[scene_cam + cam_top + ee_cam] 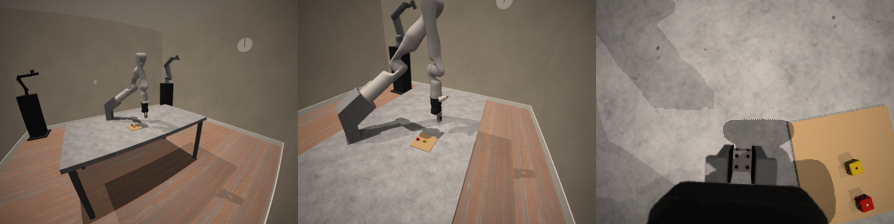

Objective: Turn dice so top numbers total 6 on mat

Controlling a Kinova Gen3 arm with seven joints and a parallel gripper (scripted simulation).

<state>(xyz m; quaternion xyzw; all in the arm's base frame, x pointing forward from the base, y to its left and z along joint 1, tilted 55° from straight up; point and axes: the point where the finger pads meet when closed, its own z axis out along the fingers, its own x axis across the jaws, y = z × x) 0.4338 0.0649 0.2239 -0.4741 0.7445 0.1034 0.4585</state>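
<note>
The yellow die lies 4 cm behind my hand, 14 cm to the right of it and 11 cm below it. From my hand the other things lie so: tan mat: 4 cm behind, 14 cm to the right, 12 cm below; white die: 1 cm below; red die: 8 cm behind, 14 cm to the right, 11 cm below.
</note>
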